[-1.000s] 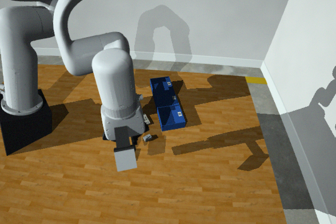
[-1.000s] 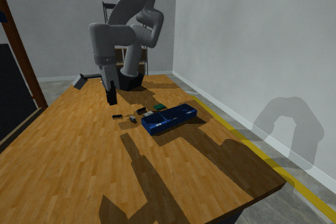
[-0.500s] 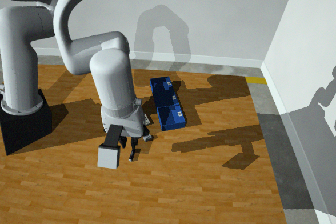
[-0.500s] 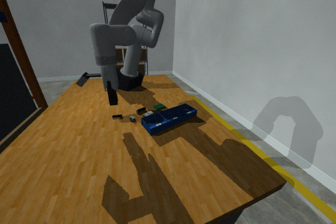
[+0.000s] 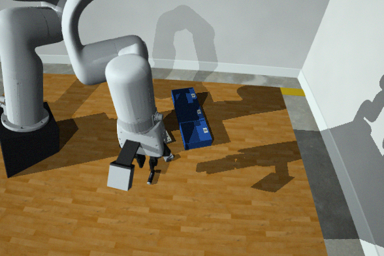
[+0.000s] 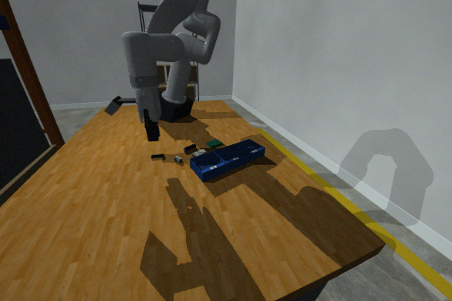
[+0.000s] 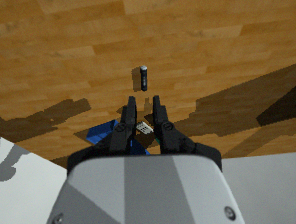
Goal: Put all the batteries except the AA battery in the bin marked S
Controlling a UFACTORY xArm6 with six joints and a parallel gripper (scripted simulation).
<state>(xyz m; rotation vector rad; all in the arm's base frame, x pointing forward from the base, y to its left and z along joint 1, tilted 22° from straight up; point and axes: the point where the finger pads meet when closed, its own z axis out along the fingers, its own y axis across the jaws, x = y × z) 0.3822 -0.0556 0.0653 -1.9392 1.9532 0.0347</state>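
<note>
Now: hand 240 mm to the right of the long blue bin, 80 mm above it and 60 mm short of it. The rest, counted from my hand: grey-white block (80 mm below, 70 mm to the left, 30 mm ahead); then white domino (150 mm to the left, 90 mm below); then green block (210 mm to the left, 90 mm below, 60 mm behind).
</note>
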